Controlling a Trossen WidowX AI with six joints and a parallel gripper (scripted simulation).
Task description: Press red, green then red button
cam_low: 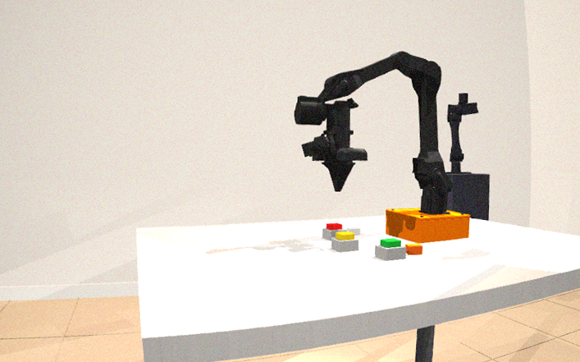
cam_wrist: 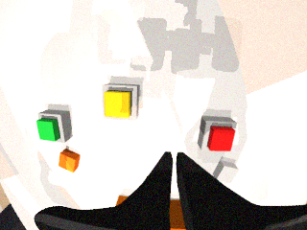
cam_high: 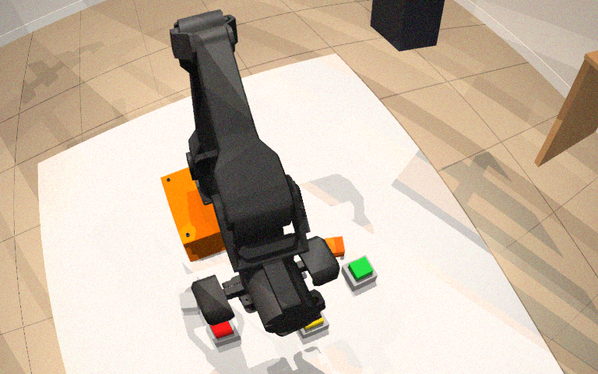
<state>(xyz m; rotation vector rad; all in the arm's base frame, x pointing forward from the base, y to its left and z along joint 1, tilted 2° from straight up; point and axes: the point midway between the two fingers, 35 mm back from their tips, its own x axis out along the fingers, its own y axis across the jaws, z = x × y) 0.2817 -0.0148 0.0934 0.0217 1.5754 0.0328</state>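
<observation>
My gripper tip is 3 cm past the red button, 8 cm to the left of it and 10 cm above it. The rest, counted from my gripper tip: yellow button (1 cm ahead, 7 cm to the left, 10 cm below); then small orange block (11 cm behind, 17 cm to the left, 12 cm below); then green button (4 cm behind, 18 cm to the left, 10 cm below).
</observation>
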